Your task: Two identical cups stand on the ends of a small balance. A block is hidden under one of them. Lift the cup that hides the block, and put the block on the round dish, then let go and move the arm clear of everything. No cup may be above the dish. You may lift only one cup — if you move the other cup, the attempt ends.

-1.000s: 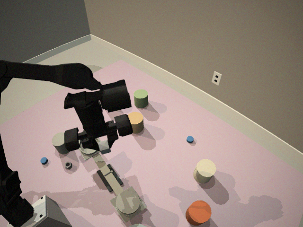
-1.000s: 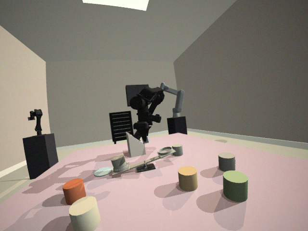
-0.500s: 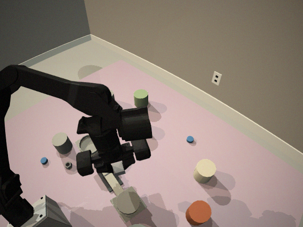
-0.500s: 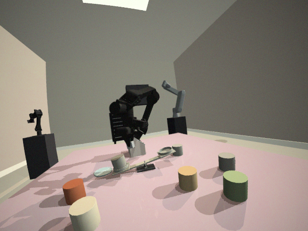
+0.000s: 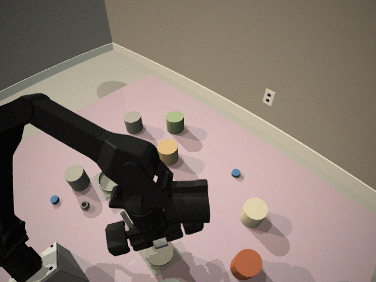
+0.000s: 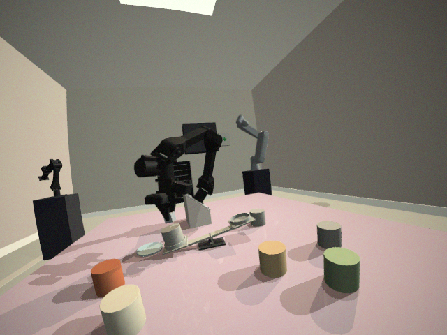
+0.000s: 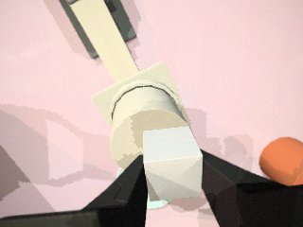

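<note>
Now: gripper tip 8 cm past the pale round dish, 9 cm to the left of it and 12 cm above it. Round my gripper tip: orange cup 9 cm ahead, 20 cm to the right, 9 cm below; grey block 1 cm above; cream cup 24 cm ahead, 11 cm to the right, 9 cm below.
</note>
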